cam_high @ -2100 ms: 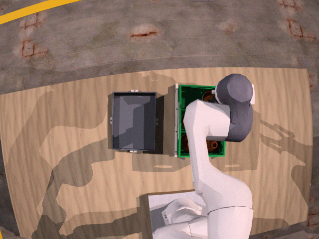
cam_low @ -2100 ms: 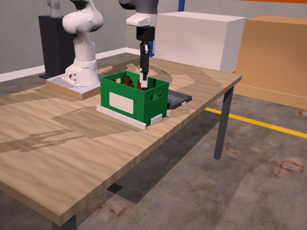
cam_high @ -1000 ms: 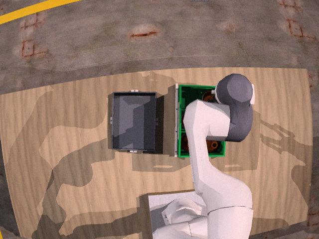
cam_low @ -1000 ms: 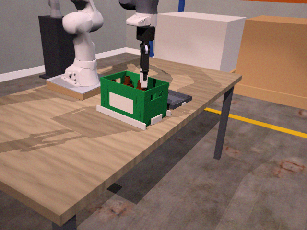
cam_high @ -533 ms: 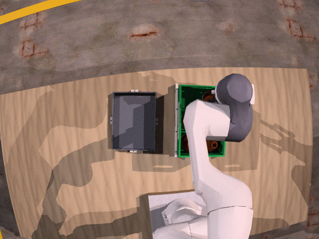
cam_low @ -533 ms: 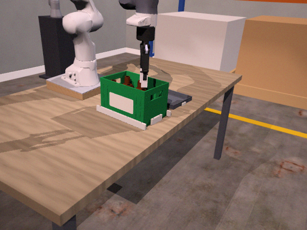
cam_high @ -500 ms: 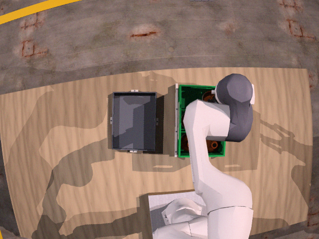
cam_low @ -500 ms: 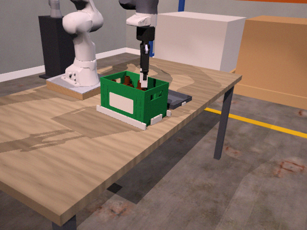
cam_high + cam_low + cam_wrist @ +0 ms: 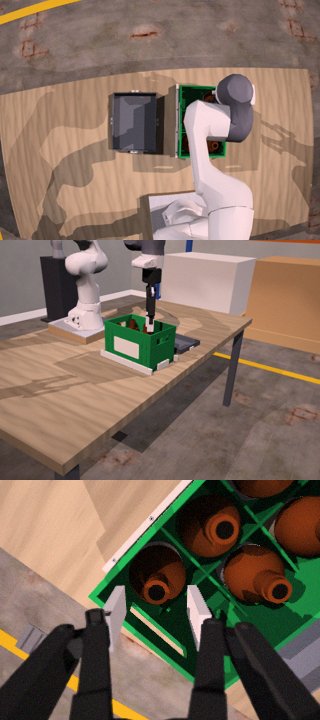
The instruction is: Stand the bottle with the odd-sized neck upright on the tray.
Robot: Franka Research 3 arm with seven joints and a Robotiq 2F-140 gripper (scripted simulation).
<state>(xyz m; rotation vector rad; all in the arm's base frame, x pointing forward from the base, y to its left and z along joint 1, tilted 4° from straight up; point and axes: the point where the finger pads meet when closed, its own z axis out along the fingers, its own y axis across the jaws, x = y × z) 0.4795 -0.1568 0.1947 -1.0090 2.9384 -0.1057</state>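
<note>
My gripper is now 130 mm above the brown bottle. Round my hand: dark grey tray 60 mm behind, 330 mm to the left, 200 mm below; green crate 80 mm behind, 60 mm to the left, 130 mm below.
</note>
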